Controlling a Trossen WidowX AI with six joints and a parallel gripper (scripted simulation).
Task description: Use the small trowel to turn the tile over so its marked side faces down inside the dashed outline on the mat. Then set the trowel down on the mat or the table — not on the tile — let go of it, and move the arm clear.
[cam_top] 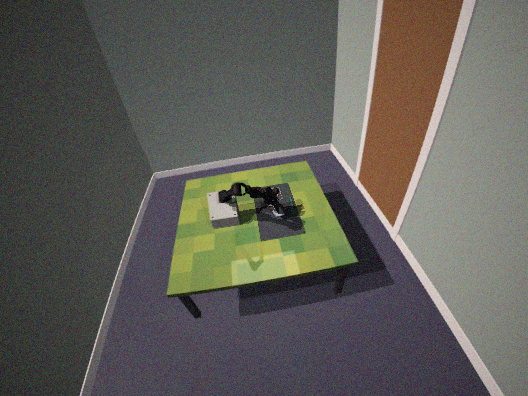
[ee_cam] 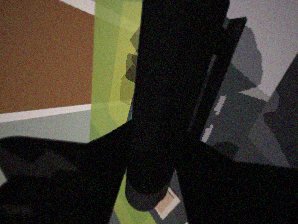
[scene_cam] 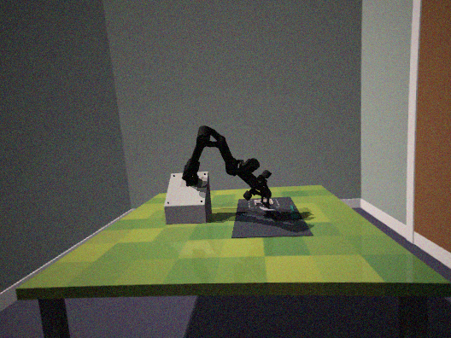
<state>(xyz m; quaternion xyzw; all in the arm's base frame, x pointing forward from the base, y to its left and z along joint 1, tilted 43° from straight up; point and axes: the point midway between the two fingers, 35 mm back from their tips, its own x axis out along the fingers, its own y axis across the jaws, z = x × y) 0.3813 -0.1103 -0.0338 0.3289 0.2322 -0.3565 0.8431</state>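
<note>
The dark mat lies 130 mm below my gripper tip, 40 mm to the left of it and 10 mm behind it. From my gripper tip the other things lie so: cream tile (250 mm to the left, 100 mm below, 10 mm behind); then teal trowel (130 mm ahead, 100 mm below, 10 mm to the left).
</note>
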